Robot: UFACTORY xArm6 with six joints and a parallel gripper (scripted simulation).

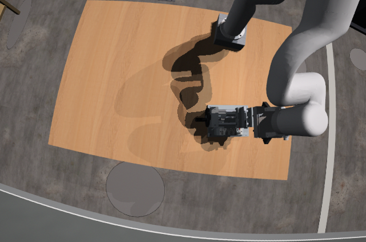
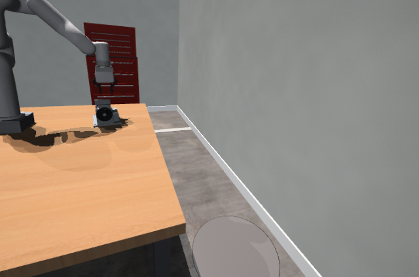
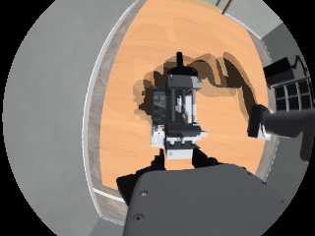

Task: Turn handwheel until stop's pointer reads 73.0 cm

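The black handwheel lies 4 cm ahead of my hand, 19 cm to the right of it and 8 cm below it. The rest, counted from my hand: stop 1 cm behind, 4 cm to the right, 8 cm below.
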